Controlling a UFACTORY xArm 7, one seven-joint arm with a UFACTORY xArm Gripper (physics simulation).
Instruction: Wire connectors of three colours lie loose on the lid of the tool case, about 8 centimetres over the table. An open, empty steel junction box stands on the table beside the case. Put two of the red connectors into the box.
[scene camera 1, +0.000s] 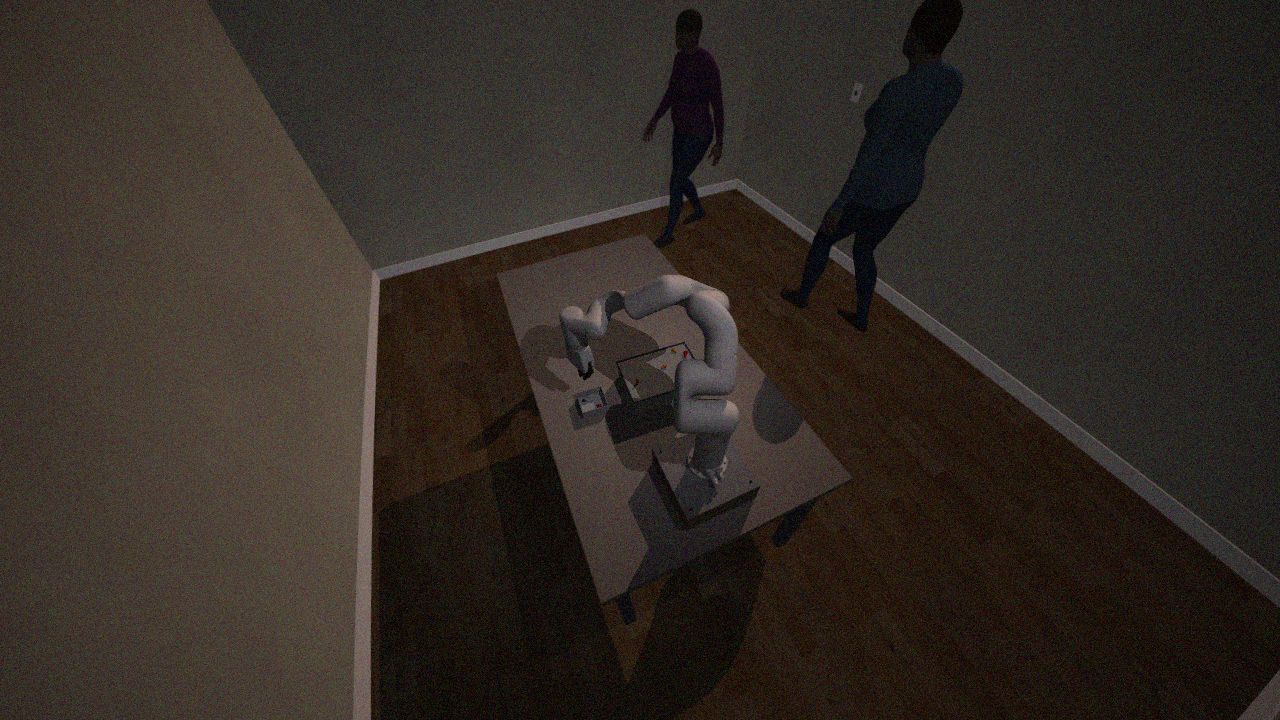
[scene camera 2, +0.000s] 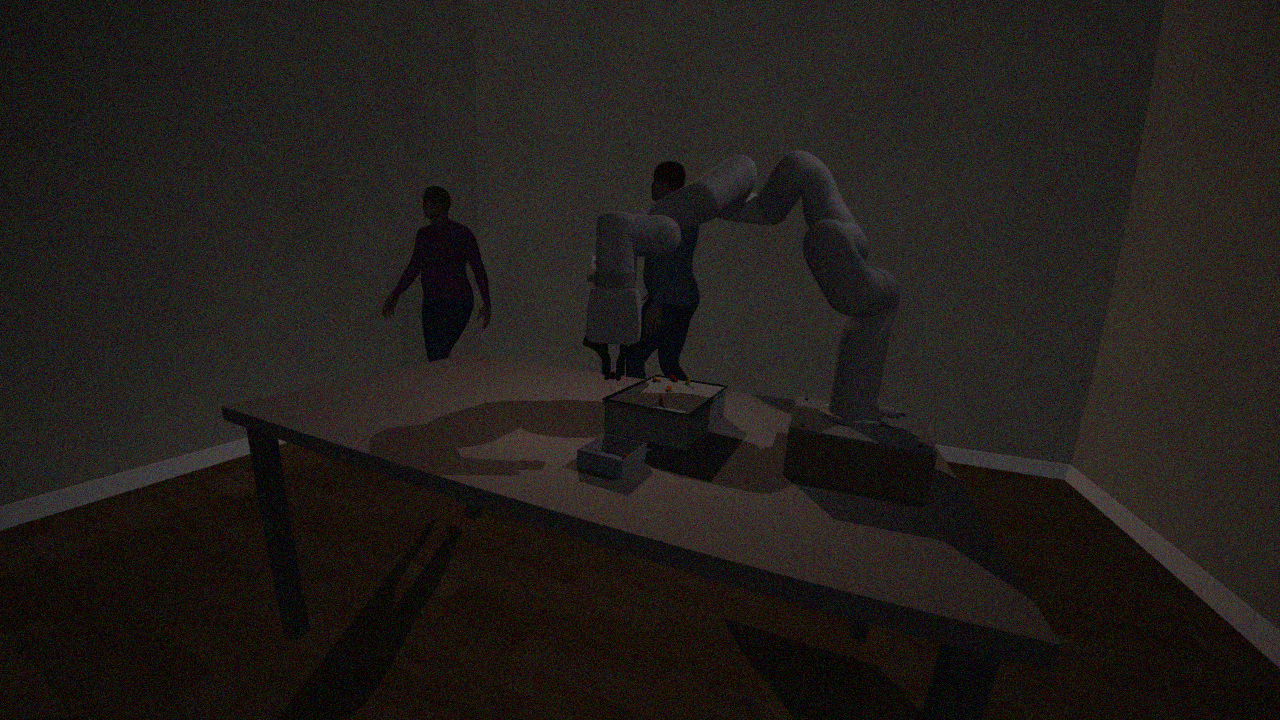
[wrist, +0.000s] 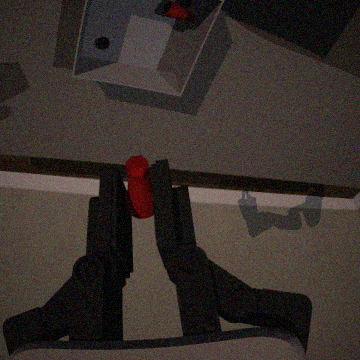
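Pixels of known places: gripper, fingertip midpoint: (scene camera 1: 585, 376) (scene camera 2: 612, 378) (wrist: 139, 181); arm's base at its link origin: (scene camera 1: 707, 461) (scene camera 2: 849, 417).
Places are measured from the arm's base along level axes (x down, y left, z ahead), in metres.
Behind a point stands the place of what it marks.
Observation:
My gripper (scene camera 1: 586, 372) {x -0.081, y 0.295, z 0.417 m} (scene camera 2: 613, 374) {x -0.081, y 0.295, z 0.417 m} (wrist: 139, 181) {x -0.081, y 0.295, z 0.417 m} is shut on a red connector (wrist: 141, 192) {x -0.092, y 0.288, z 0.418 m}, held upright between the fingertips, high above the table. The open steel junction box (scene camera 2: 608, 462) {x 0.070, y 0.339, z 0.395 m} (wrist: 127, 85) {x 0.059, y 0.339, z 0.415 m} stands on the table beside the tool case; in the wrist view it is beyond the fingertips, toward the top. Another red connector (scene camera 1: 598, 405) {x 0.082, y 0.272, z 0.395 m} (wrist: 176, 11) {x 0.081, y 0.267, z 0.393 m} lies inside the box. The tool case (scene camera 1: 646, 374) {x 0.015, y 0.062, z 0.426 m} (scene camera 2: 648, 426) {x 0.058, y 0.150, z 0.408 m} bears several loose connectors on its lid, among them a red one (scene camera 1: 685, 354) {x 0.006, y -0.117, z 0.463 m}, a yellow one (scene camera 1: 673, 350) {x 0.008, y -0.080, z 0.502 m} and an orange one (scene camera 1: 664, 367) {x 0.010, y -0.015, z 0.431 m}.
The arm stands on a plinth (scene camera 1: 725, 504) {x 0.025, y -0.001, z -0.139 m} (scene camera 2: 859, 465) {x 0.049, y 0.141, z -0.030 m} at one end of the table (scene camera 1: 554, 291) {x 0.098, y 0.311, z 1.187 m} (scene camera 2: 313, 404) {x 0.097, y 0.438, z 1.291 m}. The case stands between plinth and far end. Two people (scene camera 1: 693, 89) (scene camera 1: 908, 134) (scene camera 2: 444, 259) (scene camera 2: 673, 268) are beyond the table. The views are dark and grainy.

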